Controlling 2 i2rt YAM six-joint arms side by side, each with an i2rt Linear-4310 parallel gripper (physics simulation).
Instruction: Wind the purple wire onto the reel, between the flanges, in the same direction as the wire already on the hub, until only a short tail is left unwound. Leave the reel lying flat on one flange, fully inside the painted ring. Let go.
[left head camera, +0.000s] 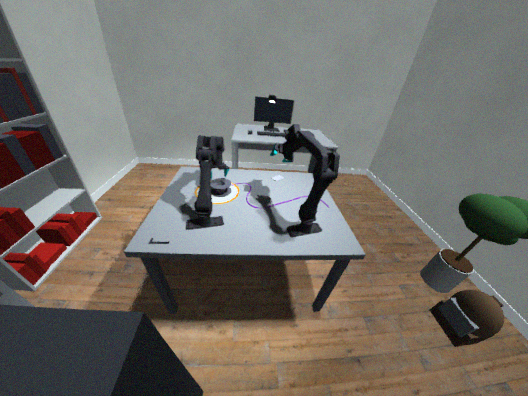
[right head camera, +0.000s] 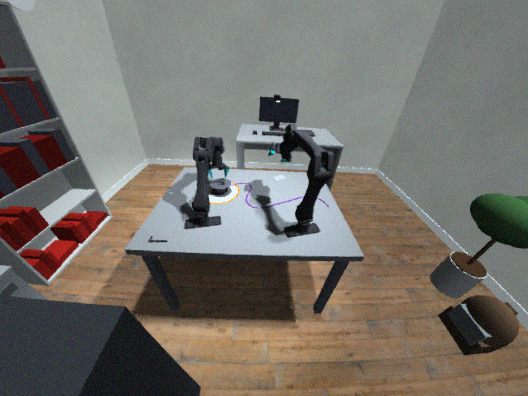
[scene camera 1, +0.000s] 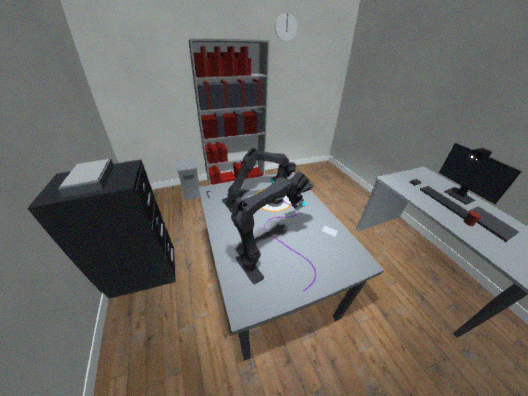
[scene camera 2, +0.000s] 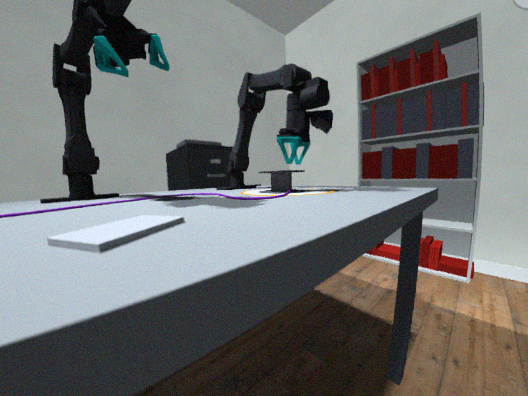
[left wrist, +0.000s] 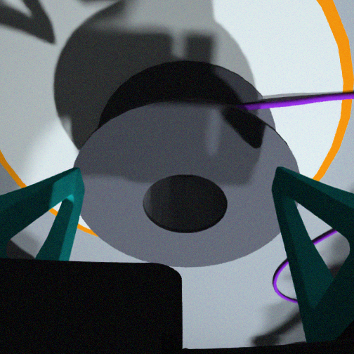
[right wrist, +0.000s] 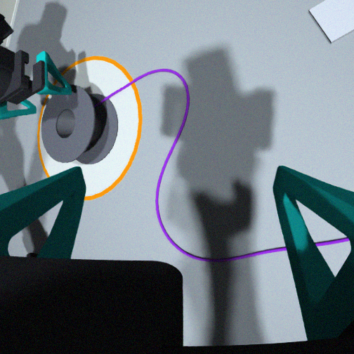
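Where they show: left gripper, fingertip midpoint: (left head camera: 218, 178) (right head camera: 218, 178) (scene camera 2: 293, 164); right gripper, fingertip midpoint: (left head camera: 276, 158) (right head camera: 274, 158) (scene camera 2: 149, 71); left arm's base, link origin: (left head camera: 205, 223) (right head camera: 203, 222) (scene camera 1: 231, 206) (scene camera 2: 237, 188); right arm's base, link origin: (left head camera: 304, 230) (right head camera: 302, 230) (scene camera 1: 249, 268) (scene camera 2: 82, 199).
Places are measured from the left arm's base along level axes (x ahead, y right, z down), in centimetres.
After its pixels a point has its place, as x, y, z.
Observation:
The grey reel (left head camera: 220, 187) {26.0, 11.5, -6.5} (scene camera 2: 281, 181) {33.0, 15.0, -3.4} (left wrist: 120, 210) (right wrist: 52, 140) lies flat on one flange on the white disc, inside the orange ring (left wrist: 346, 50) (right wrist: 140, 120). The purple wire (scene camera 1: 315, 275) {10.8, 78.2, -0.4} (scene camera 2: 200, 194) {12.0, 29.0, -0.1} (left wrist: 300, 100) (right wrist: 158, 200) leaves the hub between the flanges and runs in an S-curve across the table. My left gripper (left head camera: 219, 174) {35.3, 11.1, -8.6} (scene camera 2: 294, 162) {35.3, 11.1, -8.6} (left wrist: 177, 177) is open and empty, pointing down a little above the upper flange, with a finger toward either side. My right gripper (left head camera: 281, 156) {19.9, 46.3, -28.4} (scene camera 2: 146, 72) {19.9, 46.3, -28.4} (right wrist: 178, 176) is open and empty, high above the wire. How much wire the hub bears is hidden.
A white card (left head camera: 278, 178) {42.0, 59.7, -0.6} (scene camera 1: 330, 231) {43.2, 60.1, -0.6} (scene camera 2: 117, 232) {45.3, 60.9, -0.6} lies near the table's far edge in the left head view. A small black L-shaped piece (left head camera: 160, 242) {-10.6, -22.0, -0.7} lies at the near left corner. A desk with a monitor (left head camera: 273, 110) stands behind the table (left head camera: 240, 240) {-16.5, 16.9, 0.0}.

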